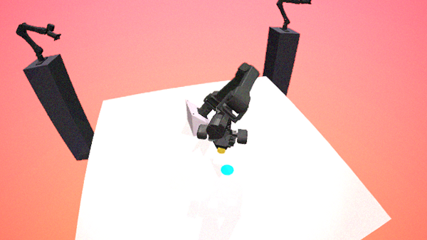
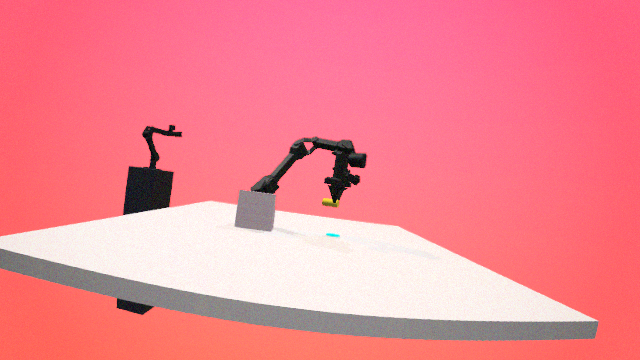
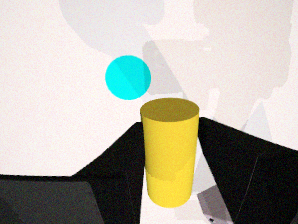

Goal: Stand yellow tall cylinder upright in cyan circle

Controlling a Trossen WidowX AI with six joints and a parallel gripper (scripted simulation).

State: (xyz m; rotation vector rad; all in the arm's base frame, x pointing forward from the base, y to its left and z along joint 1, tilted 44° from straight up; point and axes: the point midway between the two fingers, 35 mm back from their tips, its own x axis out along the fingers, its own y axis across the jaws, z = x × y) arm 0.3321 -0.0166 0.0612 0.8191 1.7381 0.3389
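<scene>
The cyan circle lies 10 mm ahead of my gripper tip, 30 mm to the left of it and 140 mm below it. Round my gripper tip: yellow cylinder: 20 mm behind, 10 mm to the left.
</scene>
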